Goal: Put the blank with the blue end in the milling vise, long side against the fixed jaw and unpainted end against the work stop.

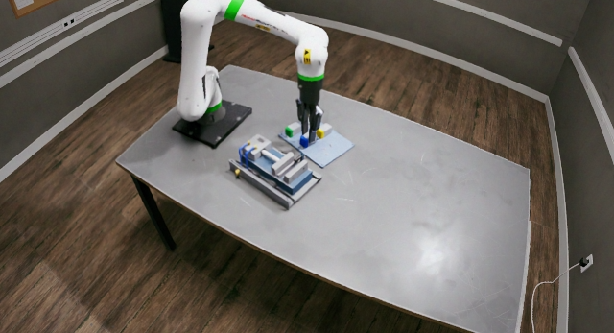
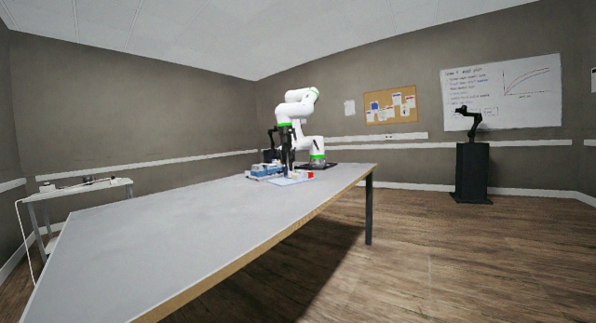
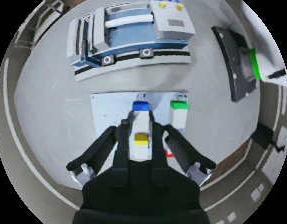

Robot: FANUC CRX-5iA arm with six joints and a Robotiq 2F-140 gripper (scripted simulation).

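My gripper is now 50 mm short of the plain end block, 220 mm to the left of it and 10 mm below it. Round my hand: yellow-ended blank: 40 mm ahead, 80 mm to the left, 40 mm below; red-ended blank: 40 mm behind, 120 mm to the left, 40 mm below; light blue plate: 20 mm ahead, 40 mm to the left, 60 mm below.
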